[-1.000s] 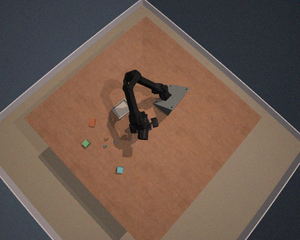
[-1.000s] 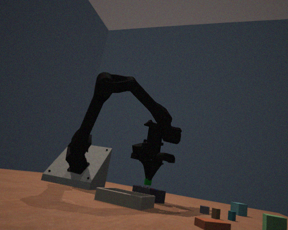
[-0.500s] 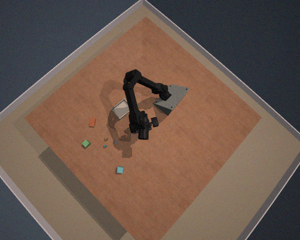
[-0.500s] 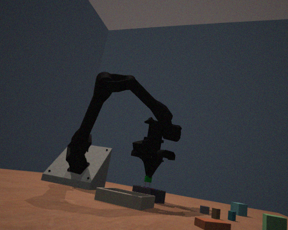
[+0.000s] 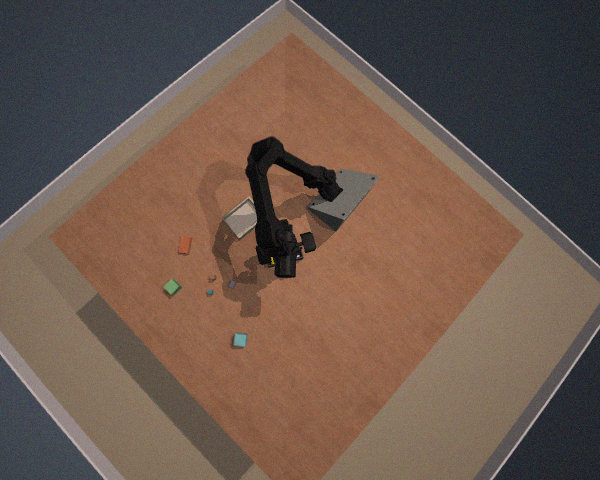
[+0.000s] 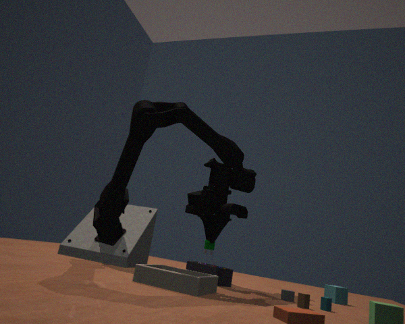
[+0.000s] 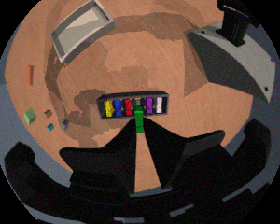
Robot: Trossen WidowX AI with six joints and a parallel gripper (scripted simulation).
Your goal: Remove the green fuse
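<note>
Right now my gripper tip is 1 cm short of the grey tray, 21 cm to the left of it and 9 cm above it. Also, from my gripper tip: purple fuse (2 cm behind, 2 cm to the left, 7 cm below); then green fuse (1 cm below); then red fuse (1 cm ahead, 7 cm below).
</note>
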